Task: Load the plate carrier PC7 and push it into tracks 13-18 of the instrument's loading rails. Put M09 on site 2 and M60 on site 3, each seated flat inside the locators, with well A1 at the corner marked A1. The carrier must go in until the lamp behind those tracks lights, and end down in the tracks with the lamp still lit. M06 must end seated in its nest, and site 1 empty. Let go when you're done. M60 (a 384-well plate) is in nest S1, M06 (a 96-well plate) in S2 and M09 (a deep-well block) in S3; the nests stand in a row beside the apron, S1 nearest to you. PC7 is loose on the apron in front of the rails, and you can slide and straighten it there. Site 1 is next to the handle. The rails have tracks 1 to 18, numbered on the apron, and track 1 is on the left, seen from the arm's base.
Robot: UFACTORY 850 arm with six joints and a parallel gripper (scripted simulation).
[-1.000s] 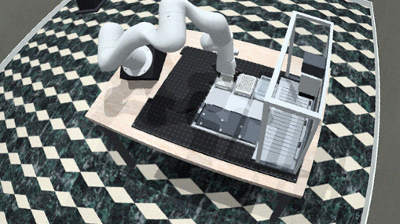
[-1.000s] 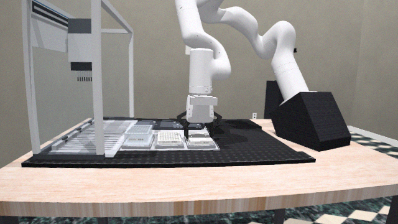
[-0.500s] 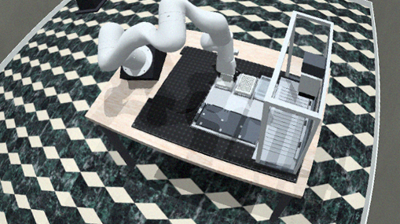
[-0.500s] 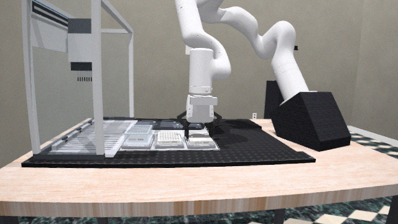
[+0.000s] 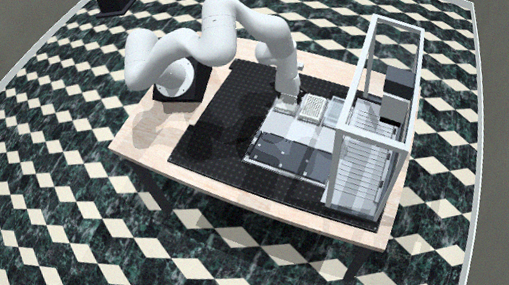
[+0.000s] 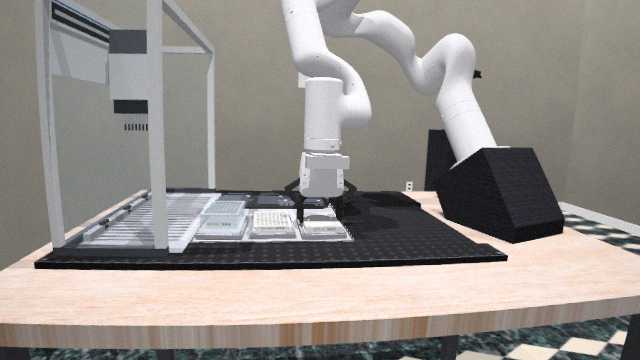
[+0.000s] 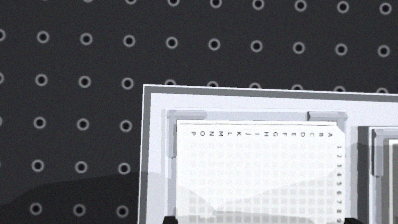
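Now: the nest S1 2 cm below my hand. Round my hand: dark carrier PC7: 28 cm to the right, 6 cm ahead, 1 cm below; deep-well block M09: 22 cm ahead, 5 cm to the right; nest S3: 22 cm ahead, 5 cm to the right, 2 cm below.
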